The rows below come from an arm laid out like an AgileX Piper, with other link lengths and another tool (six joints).
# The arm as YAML. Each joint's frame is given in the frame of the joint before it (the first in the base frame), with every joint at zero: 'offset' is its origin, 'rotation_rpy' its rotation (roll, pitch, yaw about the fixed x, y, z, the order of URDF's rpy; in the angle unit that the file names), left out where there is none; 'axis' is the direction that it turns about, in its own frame. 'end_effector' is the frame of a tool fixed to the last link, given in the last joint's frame.
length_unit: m
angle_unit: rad
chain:
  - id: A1
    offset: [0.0, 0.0, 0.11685]
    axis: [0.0, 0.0, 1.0]
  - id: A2
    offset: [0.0, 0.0, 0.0]
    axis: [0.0, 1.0, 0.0]
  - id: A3
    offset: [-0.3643, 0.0, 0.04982]
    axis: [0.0, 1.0, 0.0]
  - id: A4
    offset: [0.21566, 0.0, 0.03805]
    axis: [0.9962, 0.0, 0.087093]
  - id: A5
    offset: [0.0, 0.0, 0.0]
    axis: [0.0, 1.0, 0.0]
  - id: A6
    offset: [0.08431, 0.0, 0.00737]
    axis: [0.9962, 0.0, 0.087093]
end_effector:
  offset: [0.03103, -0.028, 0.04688]
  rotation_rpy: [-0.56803, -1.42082, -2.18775]
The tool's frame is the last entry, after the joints.
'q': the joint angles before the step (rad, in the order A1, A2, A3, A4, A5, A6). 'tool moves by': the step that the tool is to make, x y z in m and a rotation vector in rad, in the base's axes. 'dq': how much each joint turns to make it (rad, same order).
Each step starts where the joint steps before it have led.
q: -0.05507 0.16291 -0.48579 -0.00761 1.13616 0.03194
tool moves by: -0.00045 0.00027 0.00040 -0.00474 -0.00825 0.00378
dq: 0.00002 -0.00458 0.00001 -0.00002 -0.00397 -0.00566
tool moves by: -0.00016 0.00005 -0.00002 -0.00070 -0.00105 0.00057
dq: -0.00002 -0.00107 -0.00002 0.00002 0.00000 -0.00088
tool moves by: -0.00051 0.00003 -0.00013 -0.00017 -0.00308 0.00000
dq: -0.00001 -0.00308 0.00001 0.00001 -0.00001 -0.00001
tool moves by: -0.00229 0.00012 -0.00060 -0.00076 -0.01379 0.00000
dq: 0.00004 -0.01383 0.00000 -0.00003 0.00002 0.00004
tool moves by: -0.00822 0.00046 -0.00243 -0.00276 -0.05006 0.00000
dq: -0.00004 -0.05013 -0.00001 0.00003 0.00000 -0.00004
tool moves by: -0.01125 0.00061 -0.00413 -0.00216 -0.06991 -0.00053
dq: 0.00001 -0.06991 0.00003 0.00059 -0.00003 0.00144
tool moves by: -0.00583 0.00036 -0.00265 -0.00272 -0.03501 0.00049
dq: 0.00001 -0.03685 -0.00003 -0.00001 0.00176 -0.00093
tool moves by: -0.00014 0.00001 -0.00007 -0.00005 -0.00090 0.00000
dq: -0.00001 -0.00092 0.00002 0.00001 -0.00001 -0.00001
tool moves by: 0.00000 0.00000 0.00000 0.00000 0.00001 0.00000
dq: 0.00000 0.00000 0.00000 0.00000 0.00001 0.00000
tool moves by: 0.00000 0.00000 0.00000 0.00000 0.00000 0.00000
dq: 0.00000 0.00000 0.00000 0.00000 0.00000 0.00000
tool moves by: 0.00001 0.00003 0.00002 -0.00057 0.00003 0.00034
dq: -0.00001 0.00000 -0.00002 0.00001 0.00001 -0.00067
